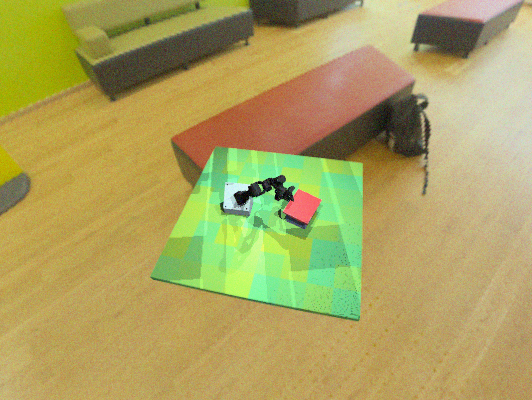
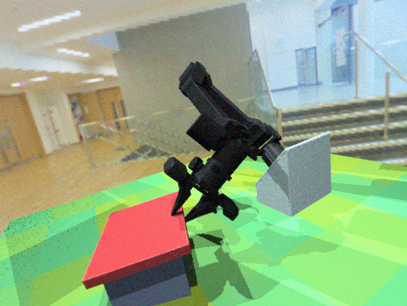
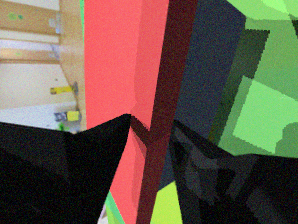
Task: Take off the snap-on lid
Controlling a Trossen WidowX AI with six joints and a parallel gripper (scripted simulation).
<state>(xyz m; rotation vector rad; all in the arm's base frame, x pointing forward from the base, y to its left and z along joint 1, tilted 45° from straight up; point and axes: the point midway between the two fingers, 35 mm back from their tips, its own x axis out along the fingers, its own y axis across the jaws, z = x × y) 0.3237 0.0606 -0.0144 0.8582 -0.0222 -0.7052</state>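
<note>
Now: the red lid 70 mm ahead of my gripper tip and 20 mm to the right of it. Also, from my gripper tip: storage box: 70 mm ahead, 60 mm below, 20 mm to the right.
</note>
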